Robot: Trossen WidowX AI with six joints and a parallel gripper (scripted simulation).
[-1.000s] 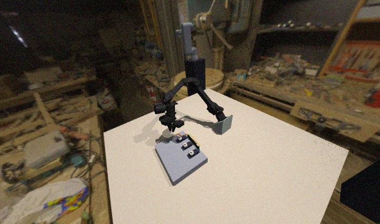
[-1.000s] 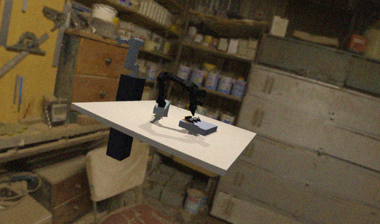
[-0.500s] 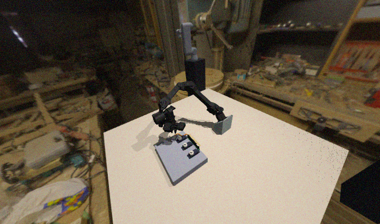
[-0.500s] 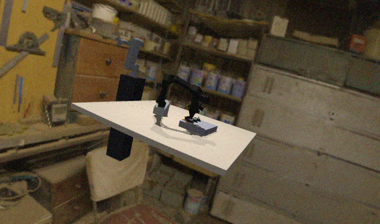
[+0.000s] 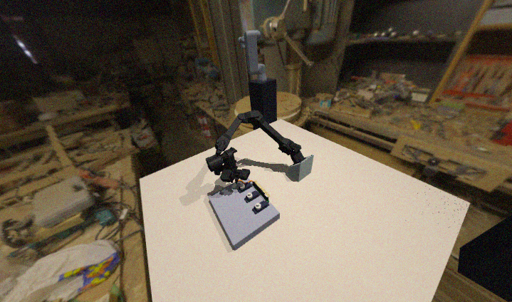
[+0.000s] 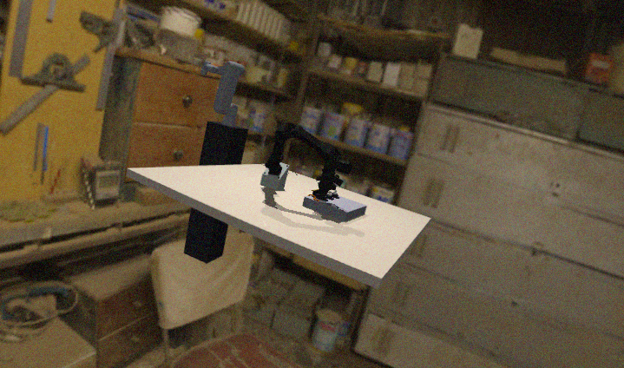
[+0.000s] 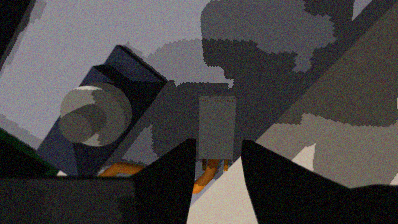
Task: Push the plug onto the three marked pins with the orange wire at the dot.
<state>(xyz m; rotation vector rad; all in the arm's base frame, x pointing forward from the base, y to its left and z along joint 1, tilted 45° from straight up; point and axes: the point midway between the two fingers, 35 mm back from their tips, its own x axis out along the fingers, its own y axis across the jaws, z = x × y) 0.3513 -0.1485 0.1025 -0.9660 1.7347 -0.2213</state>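
Now: the light band 19 cm to the left of my gripper tip, 5 cm behind it and 1 cm above it. Also, from my gripper tip: red dot: 19 cm to the left, 6 cm behind, 1 cm above; grey-blue printed holder: 12 cm to the left, 9 cm ahead, 4 cm below.
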